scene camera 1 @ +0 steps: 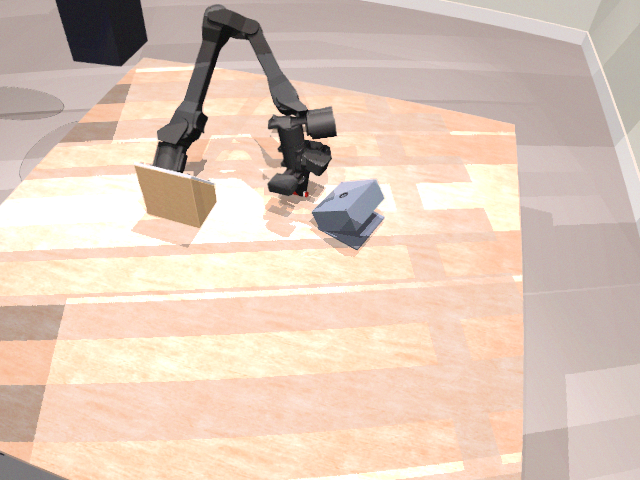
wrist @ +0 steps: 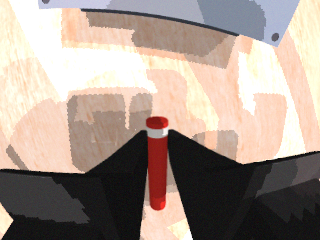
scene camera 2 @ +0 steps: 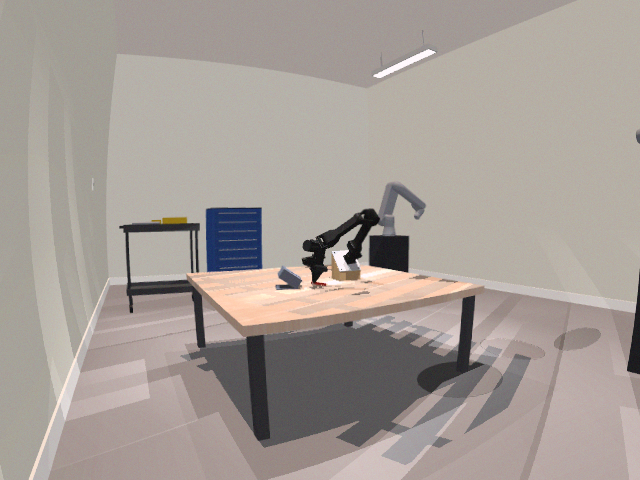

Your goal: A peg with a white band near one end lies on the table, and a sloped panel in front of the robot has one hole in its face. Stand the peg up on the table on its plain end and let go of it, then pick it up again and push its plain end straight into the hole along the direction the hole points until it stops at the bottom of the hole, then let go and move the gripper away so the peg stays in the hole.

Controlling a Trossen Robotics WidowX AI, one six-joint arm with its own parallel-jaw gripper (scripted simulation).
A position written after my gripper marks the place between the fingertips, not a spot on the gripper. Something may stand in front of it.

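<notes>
With my gripper [scene camera 1: 302, 194], [wrist: 157, 136] I hold a red peg [wrist: 157, 127]. I can also see a grey sloped panel [scene camera 1: 364, 196].
</notes>
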